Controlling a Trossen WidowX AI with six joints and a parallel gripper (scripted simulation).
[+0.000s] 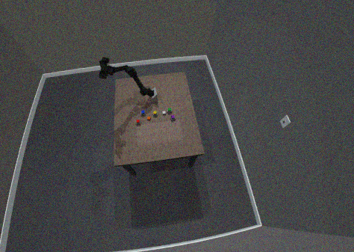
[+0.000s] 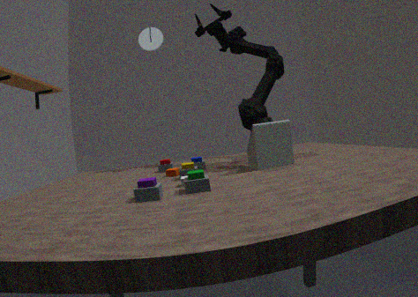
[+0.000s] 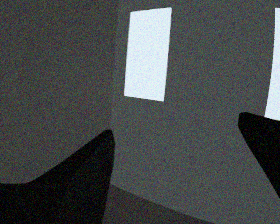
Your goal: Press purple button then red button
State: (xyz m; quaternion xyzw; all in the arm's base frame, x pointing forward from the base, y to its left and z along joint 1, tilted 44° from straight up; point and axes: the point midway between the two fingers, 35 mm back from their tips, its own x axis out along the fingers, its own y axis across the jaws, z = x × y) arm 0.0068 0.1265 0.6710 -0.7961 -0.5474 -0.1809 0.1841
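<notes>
Right now the purple button is 19 cm ahead of my gripper tip, 57 cm to the left of it and 64 cm below it. Also, from my gripper tip: orange block: 17 cm ahead, 31 cm to the left, 66 cm below; blue button: 10 cm ahead, 25 cm to the left, 64 cm below; red button: 21 cm ahead, 19 cm to the left, 64 cm below.
</notes>
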